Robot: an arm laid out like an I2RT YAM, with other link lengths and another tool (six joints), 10 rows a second.
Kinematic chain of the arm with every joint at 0, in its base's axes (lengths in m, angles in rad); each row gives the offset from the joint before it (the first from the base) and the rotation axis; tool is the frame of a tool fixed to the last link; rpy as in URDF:
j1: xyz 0 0 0.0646 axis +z
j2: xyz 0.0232 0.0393 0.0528 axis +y
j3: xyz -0.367 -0.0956 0 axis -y
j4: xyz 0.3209 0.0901 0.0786 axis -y
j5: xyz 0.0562 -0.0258 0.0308 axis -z
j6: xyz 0.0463 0 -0.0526 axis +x
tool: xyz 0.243 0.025 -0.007 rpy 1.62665 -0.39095 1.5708
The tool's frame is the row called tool.
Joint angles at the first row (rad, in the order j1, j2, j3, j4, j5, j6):
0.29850, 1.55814, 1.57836, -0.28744, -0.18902, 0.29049
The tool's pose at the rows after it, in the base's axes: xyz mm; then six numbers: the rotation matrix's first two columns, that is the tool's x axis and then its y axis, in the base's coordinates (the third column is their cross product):
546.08 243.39 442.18 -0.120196 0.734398 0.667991 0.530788 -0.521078 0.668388
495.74 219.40 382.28 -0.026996 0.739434 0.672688 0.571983 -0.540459 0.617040
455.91 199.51 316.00 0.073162 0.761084 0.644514 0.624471 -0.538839 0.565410
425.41 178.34 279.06 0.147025 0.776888 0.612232 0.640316 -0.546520 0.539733
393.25 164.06 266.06 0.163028 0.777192 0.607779 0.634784 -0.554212 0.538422
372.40 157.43 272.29 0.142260 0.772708 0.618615 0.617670 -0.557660 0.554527
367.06 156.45 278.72 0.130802 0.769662 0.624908 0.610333 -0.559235 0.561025
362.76 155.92 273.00 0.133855 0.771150 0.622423 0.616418 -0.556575 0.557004
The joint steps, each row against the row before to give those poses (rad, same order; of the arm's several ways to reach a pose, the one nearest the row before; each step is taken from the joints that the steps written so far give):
0.00038, -0.17511, -0.18314, -0.02097, 0.05683, 0.05074
0.00001, -0.14036, -0.20024, -0.02862, 0.02824, 0.03701
0.00191, -0.08394, -0.14155, -0.06255, 0.02862, 0.01602
0.00153, -0.07018, -0.08277, -0.06142, 0.04120, 0.01259
0.00113, -0.10416, -0.07820, -0.03282, 0.01562, 0.00724
0.00002, -0.08696, -0.03851, -0.01527, 0.00040, -0.00266
-0.00002, -0.02443, -0.00153, -0.00649, -0.00230, -0.00077
0.00004, -0.00992, -0.01300, -0.00532, -0.00264, -0.00075

